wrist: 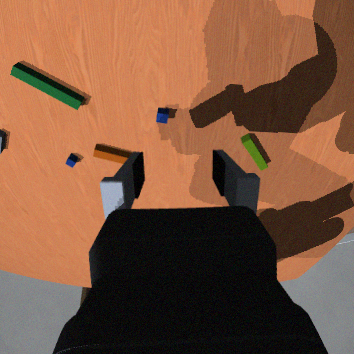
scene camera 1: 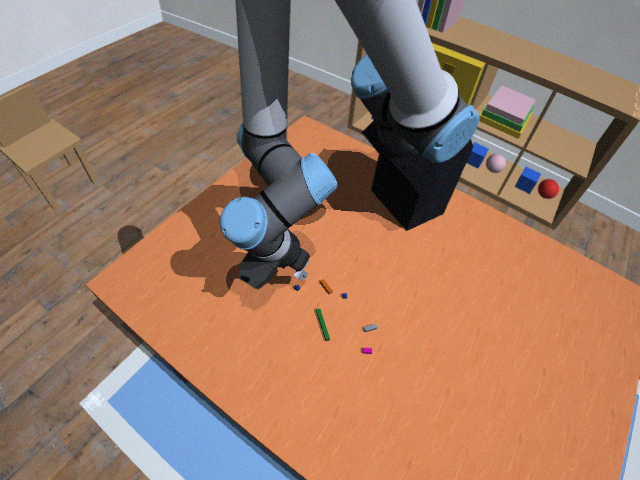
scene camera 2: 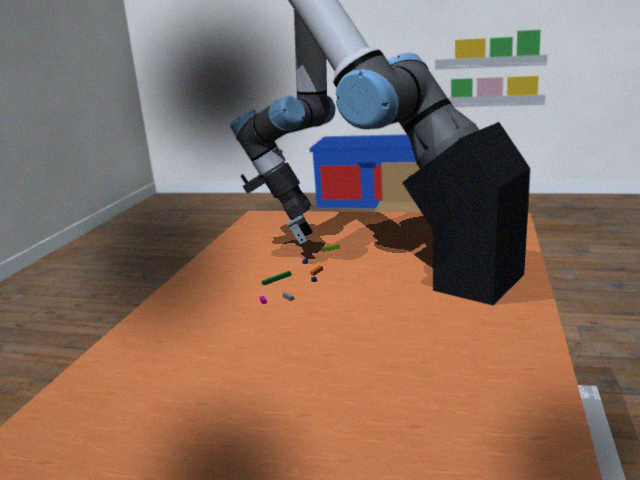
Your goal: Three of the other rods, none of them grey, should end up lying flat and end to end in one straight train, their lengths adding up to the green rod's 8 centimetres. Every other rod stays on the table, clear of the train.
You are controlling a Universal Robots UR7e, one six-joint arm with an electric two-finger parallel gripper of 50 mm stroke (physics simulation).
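Pixels of known places: gripper, fingertip midpoint: point(wrist: 177, 164) point(scene camera 1: 294, 270) point(scene camera 2: 306, 238); arm's base, link origin: point(scene camera 2: 450, 151).
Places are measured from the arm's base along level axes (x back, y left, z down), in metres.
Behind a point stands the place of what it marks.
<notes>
My gripper point(wrist: 177, 164) @(x -0.344, y -0.131, z 0.232 m) is open and empty, tilted, above the table. The green rod point(scene camera 1: 322, 324) @(x -0.418, y -0.023, z 0.286 m) point(scene camera 2: 276, 277) @(x -0.414, y -0.019, z 0.288 m) point(wrist: 49, 86) @(x -0.413, y -0.029, z 0.286 m) lies flat. The orange rod point(scene camera 1: 325, 286) @(x -0.321, y -0.058, z 0.287 m) point(scene camera 2: 316, 270) @(x -0.319, y -0.051, z 0.288 m) point(wrist: 111, 154) @(x -0.322, y -0.058, z 0.286 m) lies apart from it, partly behind a finger in the wrist view. One small blue rod point(scene camera 1: 296, 287) @(x -0.355, y -0.121, z 0.286 m) point(scene camera 2: 305, 261) @(x -0.351, y -0.114, z 0.289 m) point(wrist: 162, 115) @(x -0.355, y -0.120, z 0.286 m) lies near the gripper; another blue rod point(scene camera 1: 344, 296) @(x -0.326, y -0.005, z 0.288 m) point(scene camera 2: 313, 279) @(x -0.323, y 0.000, z 0.289 m) point(wrist: 71, 160) @(x -0.325, y -0.009, z 0.287 m) lies by the orange one. The lime rod point(scene camera 2: 330, 248) @(x -0.289, y -0.201, z 0.291 m) point(wrist: 255, 152) @(x -0.293, y -0.206, z 0.286 m) lies right of the fingers in the wrist view, hidden in scene camera 1. The magenta rod point(scene camera 1: 367, 350) @(x -0.432, y 0.094, z 0.286 m) point(scene camera 2: 263, 299) @(x -0.429, y 0.102, z 0.286 m) lies apart.
The grey rod point(scene camera 1: 370, 328) @(x -0.379, y 0.082, z 0.287 m) point(scene camera 2: 287, 296) @(x -0.376, y 0.087, z 0.289 m) lies near the magenta rod; its end shows at the wrist view's left edge. The black robot pedestal point(scene camera 1: 413, 180) @(x -0.084, y 0.050, z 0.082 m) point(scene camera 2: 478, 222) @(x 0.034, y 0.136, z 0.118 m) stands on the orange table point(scene camera 1: 491, 361) @(x -0.334, y 0.370, z 0.297 m) point(scene camera 2: 361, 372) @(x -0.215, y 0.385, z 0.296 m). A shelf unit point(scene camera 1: 568, 67) stands behind the table.
</notes>
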